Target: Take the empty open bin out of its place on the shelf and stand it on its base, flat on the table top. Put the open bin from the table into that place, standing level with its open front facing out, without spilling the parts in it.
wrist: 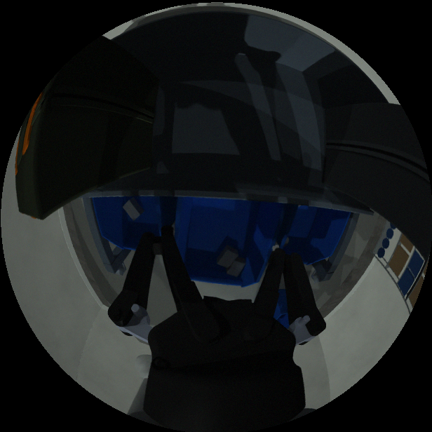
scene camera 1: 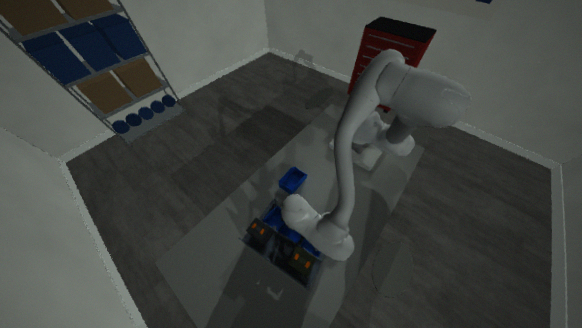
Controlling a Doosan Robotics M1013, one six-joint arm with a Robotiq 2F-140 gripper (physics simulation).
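Observation:
My gripper is shut on the open blue bin with parts, one finger at each side wall. Two grey blocks lie in its front part. This bin is in the middle of the shelf's lower row, between two blue bins, its rear running under the upper board; whether it rests on the shelf is hidden. In the scene view the robot's wrist hides the fingers and covers part of the row. The empty blue bin stands on its base on the table top, its opening upward, a little away from the shelf.
The left blue bin holds a grey block; the right blue bin is close on the other side. Dark cases with orange latches stand on the shelf unit. A red drawer cabinet and a wall rack stand beyond the table.

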